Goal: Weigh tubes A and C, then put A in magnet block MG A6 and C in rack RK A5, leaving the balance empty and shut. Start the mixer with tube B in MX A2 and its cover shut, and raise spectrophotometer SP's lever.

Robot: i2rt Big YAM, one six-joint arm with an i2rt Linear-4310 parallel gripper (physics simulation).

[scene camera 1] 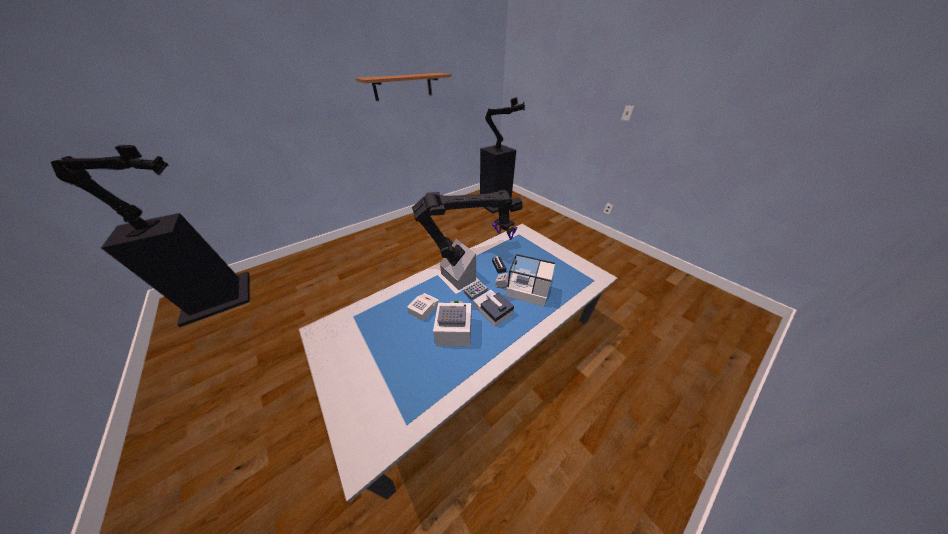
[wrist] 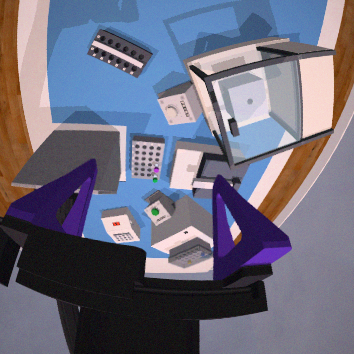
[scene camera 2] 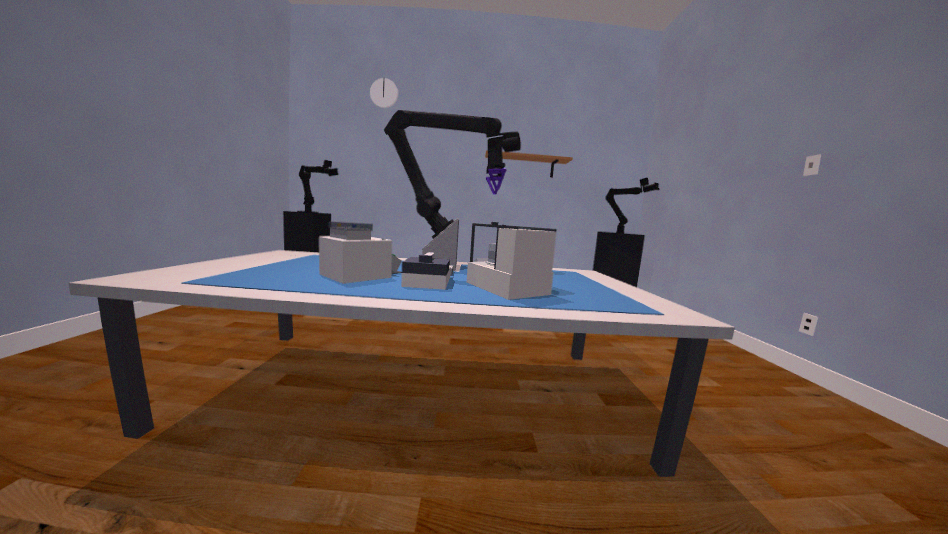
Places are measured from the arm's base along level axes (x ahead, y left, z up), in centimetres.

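Pixels of known places: gripper, fingertip midpoint: (scene camera 1: 505, 236) (wrist: 155, 171) (scene camera 2: 495, 192); arm's base at its link origin: (scene camera 1: 456, 255) (scene camera 2: 444, 230).
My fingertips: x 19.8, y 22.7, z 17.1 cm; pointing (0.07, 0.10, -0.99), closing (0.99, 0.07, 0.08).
Note:
For each thing: its middle in the pictures, then the offset to it from my fingertips. "spot": a spot on its surface instead.
- purple-capped tube at the middle of its body: (wrist: 156, 165) dx +3.5, dy -22.5, dz -30.9 cm
- green-capped tube at the middle of its body: (wrist: 154, 175) dx +3.7, dy -26.3, dz -30.9 cm
- dark magnet block at the middle of its body: (wrist: 119, 52) (scene camera 1: 499, 264) dx -9.8, dy +5.9, dz -31.7 cm
- balance at the middle of its body: (wrist: 240, 95) (scene camera 2: 501, 254) (scene camera 1: 522, 277) dx +15.7, dy +3.3, dz -22.9 cm
- white machine with a grey well block, body centre: (wrist: 177, 231) (scene camera 2: 366, 249) (scene camera 1: 454, 314) dx +14.8, dy -45.6, dz -24.6 cm
- low dark-topped device at the middle of its body: (wrist: 207, 174) (scene camera 2: 428, 267) (scene camera 1: 493, 304) dx +18.3, dy -21.7, dz -29.0 cm
- box with a dial, surface spot: (wrist: 177, 105) spot: dx +4.8, dy -3.0, dz -26.9 cm
- keypad box with a red display, body centre: (wrist: 120, 226) (scene camera 1: 423, 304) dx -5.9, dy -54.9, dz -30.6 cm
My gripper (scene camera 1: 504, 234) (scene camera 2: 494, 191) (wrist: 155, 171) is open and empty, high above the bench. In the wrist view, rack RK (scene camera 1: 474, 289) (wrist: 134, 160) holds a purple-capped tube (wrist: 156, 170) and a green-capped tube (wrist: 155, 180); their letters are unreadable. The dark magnet block (scene camera 1: 498, 264) (wrist: 120, 52) shows no tube caps. The balance (scene camera 1: 543, 270) (scene camera 2: 534, 262) (wrist: 317, 95) shows a bare pan through glass; whether it is fully shut is unclear. The white machine with a grey well block (scene camera 1: 453, 333) (scene camera 2: 354, 258) (wrist: 177, 222) shows small coloured spots. A low dark-topped device (scene camera 1: 496, 308) (scene camera 2: 424, 278) (wrist: 184, 167) has a white bar.
A box with a dial (scene camera 1: 502, 279) (wrist: 177, 105) stands between the magnet block and balance. A green-button box (wrist: 157, 210) is beside the well-block machine. A keypad box with a red display (scene camera 1: 421, 305) (wrist: 120, 224) stands nearby. The balance's dark frame rises above its neighbours.

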